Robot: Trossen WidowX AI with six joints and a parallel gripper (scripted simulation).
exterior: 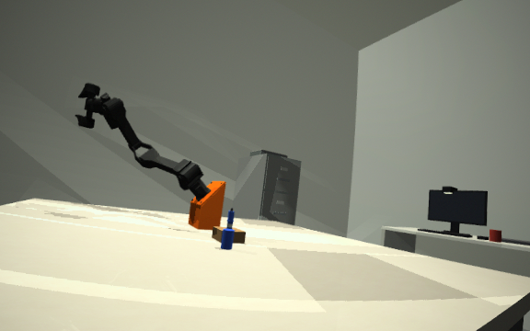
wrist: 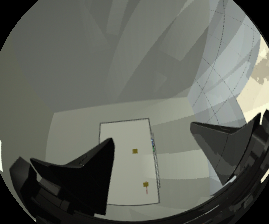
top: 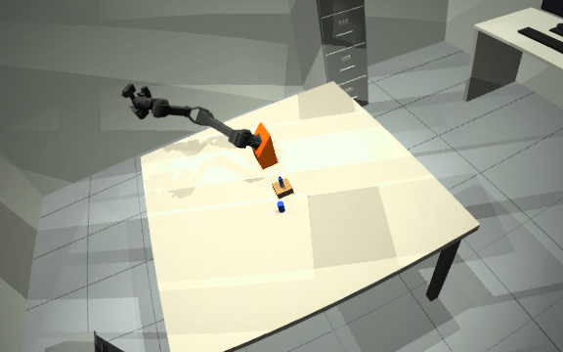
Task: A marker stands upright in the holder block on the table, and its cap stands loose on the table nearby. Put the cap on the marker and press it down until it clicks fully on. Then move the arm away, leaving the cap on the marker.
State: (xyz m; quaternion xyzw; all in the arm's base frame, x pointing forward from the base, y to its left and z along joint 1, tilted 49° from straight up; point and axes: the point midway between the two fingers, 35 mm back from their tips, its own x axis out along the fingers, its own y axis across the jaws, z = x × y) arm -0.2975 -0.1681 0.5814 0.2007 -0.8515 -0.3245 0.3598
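Right now the blue marker cap is 640 mm ahead of my gripper tip, 580 mm to the left of it and 410 mm below it.
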